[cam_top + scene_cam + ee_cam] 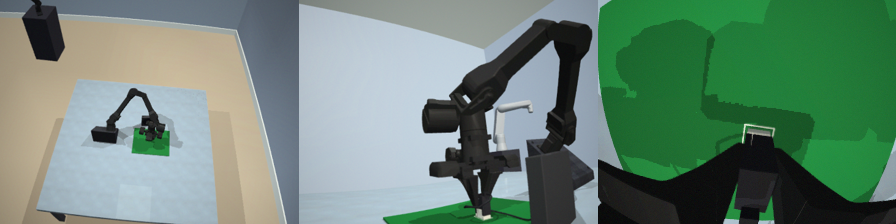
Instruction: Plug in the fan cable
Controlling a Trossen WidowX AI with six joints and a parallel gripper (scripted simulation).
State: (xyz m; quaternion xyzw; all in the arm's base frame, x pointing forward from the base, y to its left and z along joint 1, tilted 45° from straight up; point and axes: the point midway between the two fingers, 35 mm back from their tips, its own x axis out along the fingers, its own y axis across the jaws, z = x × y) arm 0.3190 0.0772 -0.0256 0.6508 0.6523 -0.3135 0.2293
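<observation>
Right now my gripper tip is 10 mm to the right of the black fan plug and 10 mm below it. Round my gripper tip: fan header: 20 mm below, 10 mm to the left; then green board: 40 mm below, 20 mm to the right, 10 mm ahead; then black fan: 140 mm to the left, 40 mm above, 30 mm behind.
</observation>
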